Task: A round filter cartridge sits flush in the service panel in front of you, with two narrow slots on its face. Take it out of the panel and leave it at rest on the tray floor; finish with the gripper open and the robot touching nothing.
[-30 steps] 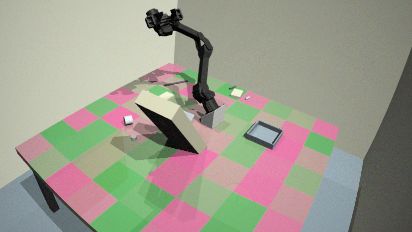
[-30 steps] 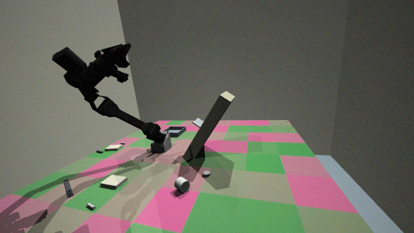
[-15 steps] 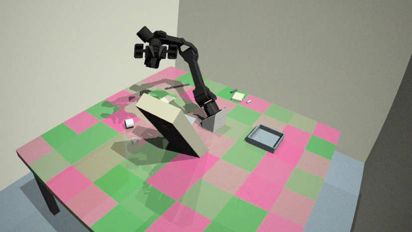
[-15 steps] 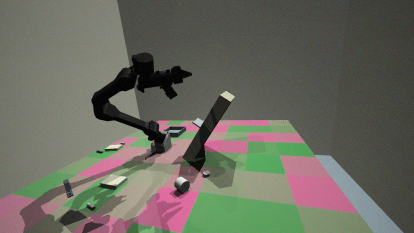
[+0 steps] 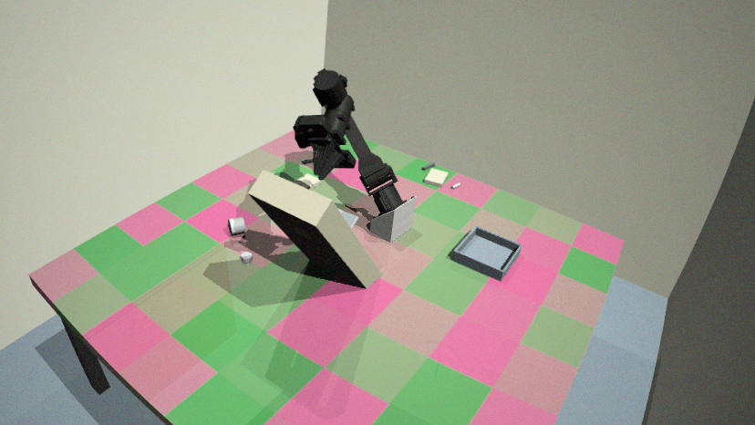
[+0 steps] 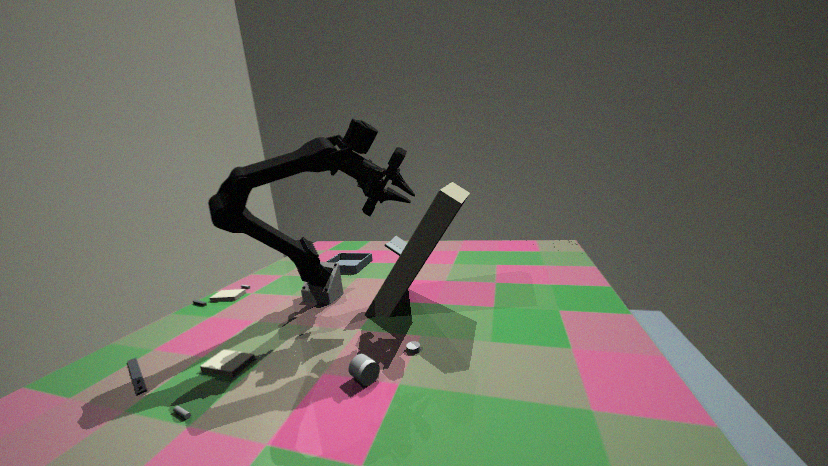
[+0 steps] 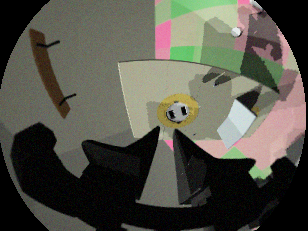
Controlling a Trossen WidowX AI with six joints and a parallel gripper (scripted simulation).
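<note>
Now: gripper tip 60 mm above the round filter cartridge, 40 mm short of it and 20 mm to the right of it. From my gripper tip the other things lie so: small disc (300 mm below, 200 mm to the right, 70 mm ahead); then tray (430 mm behind, 300 mm below, 230 mm to the left); then beige service panel (140 mm below, 10 mm to the left).
</note>
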